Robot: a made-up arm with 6 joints. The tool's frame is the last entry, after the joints.
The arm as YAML. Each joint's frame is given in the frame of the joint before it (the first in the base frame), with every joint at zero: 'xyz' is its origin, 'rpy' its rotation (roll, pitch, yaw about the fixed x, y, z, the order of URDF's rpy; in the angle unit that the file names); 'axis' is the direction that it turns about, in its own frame. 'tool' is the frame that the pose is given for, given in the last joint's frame.
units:
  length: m
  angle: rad
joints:
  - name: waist
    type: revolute
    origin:
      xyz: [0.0, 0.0, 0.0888]
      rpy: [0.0, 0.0, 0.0]
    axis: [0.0, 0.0, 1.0]
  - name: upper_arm
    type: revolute
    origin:
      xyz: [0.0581, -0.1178, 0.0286]
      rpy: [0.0, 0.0, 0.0]
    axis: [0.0, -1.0, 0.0]
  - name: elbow
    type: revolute
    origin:
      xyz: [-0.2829, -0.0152, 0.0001]
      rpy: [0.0, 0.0, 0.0]
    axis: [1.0, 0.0, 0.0]
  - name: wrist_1
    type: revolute
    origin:
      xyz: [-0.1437, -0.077, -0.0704]
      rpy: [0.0, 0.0, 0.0]
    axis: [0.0, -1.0, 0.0]
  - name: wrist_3
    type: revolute
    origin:
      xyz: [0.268, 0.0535, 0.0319]
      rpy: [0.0, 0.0, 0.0]
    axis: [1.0, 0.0, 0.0]
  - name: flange
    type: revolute
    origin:
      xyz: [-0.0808, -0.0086, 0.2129]
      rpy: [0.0, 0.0, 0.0]
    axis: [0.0, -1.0, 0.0]
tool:
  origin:
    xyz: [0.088, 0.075, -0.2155]
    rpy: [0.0, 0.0, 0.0]
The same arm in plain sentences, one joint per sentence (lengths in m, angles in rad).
The arm has six revolute joints in a row. What follows holds with every joint at zero, and every direction is one of the base frame's.
Joint 1 sits 0.0888 m along +z from the base frame's origin and rotates about +z.
Joint 2 sits 0.0581 m along +x and 0.1178 m along -y and 0.0286 m along +z from joint 1 and rotates about -y.
Joint 3 sits 0.2829 m along -x and 0.0152 m along -y and 0.0001 m along +z from joint 2 and rotates about +x.
Joint 4 sits 0.1437 m along -x and 0.077 m along -y and 0.0704 m along -z from joint 3 and rotates about -y.
Joint 5 sits 0.268 m along +x and 0.0535 m along +y and 0.0319 m along +z from joint 4 and rotates about +x.
Joint 6 sits 0.0808 m along -x and 0.0086 m along -y and 0.2129 m along +z from joint 5 and rotates about -y.
The tool frame, which is the frame that the pose is given for, sits 0.088 m along +x and 0.075 m along +y and 0.2155 m along -z from joint 6; its axes are parallel to the base frame's.

